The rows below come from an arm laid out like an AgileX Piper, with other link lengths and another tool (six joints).
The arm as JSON. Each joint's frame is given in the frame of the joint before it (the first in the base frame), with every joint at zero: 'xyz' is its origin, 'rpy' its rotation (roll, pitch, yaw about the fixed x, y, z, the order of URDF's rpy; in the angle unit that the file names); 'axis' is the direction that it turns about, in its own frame. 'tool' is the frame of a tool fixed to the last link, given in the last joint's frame.
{
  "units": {
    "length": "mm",
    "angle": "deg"
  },
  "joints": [
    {
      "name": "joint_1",
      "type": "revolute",
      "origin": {
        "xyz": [
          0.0,
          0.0,
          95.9
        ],
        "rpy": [
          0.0,
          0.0,
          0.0
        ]
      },
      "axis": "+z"
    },
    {
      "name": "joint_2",
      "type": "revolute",
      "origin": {
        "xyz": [
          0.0,
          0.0,
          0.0
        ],
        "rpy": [
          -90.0,
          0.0,
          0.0
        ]
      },
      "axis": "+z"
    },
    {
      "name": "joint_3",
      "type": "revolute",
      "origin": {
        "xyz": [
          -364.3,
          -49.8,
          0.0
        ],
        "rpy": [
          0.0,
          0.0,
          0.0
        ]
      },
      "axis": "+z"
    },
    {
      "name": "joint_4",
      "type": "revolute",
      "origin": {
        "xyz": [
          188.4,
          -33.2,
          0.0
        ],
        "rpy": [
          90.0,
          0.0,
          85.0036
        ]
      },
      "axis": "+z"
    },
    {
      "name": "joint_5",
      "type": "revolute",
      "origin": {
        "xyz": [
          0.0,
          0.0,
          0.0
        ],
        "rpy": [
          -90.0,
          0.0,
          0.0
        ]
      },
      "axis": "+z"
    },
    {
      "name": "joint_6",
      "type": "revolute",
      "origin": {
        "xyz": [
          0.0,
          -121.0,
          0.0
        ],
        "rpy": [
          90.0,
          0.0,
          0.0
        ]
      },
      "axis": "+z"
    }
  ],
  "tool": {
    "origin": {
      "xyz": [
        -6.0,
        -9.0,
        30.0
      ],
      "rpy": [
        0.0,
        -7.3,
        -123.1
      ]
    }
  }
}
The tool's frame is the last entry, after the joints.
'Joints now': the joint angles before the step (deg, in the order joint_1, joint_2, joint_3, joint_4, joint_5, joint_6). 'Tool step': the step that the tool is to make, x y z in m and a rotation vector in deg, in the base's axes. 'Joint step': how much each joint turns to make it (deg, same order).
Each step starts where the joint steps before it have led.
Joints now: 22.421 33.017 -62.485 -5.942 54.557 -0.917
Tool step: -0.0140 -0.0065 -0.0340 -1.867 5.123 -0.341
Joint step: 0.015 -3.340 4.844 -0.015 3.967 0.014
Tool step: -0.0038 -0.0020 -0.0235 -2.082 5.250 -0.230
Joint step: -0.022 -0.699 3.166 0.022 3.186 -0.130
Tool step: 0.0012 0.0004 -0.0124 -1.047 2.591 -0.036
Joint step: 0.014 0.107 2.292 -0.013 0.399 0.014
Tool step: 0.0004 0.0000 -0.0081 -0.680 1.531 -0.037
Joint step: 0.004 -0.011 1.556 -0.059 0.131 0.003
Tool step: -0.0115 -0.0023 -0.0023 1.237 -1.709 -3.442
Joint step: -3.641 -2.445 0.255 0.550 0.162 0.074
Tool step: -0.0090 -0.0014 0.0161 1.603 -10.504 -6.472
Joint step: -6.607 -3.428 0.000 -1.031 -7.156 0.008
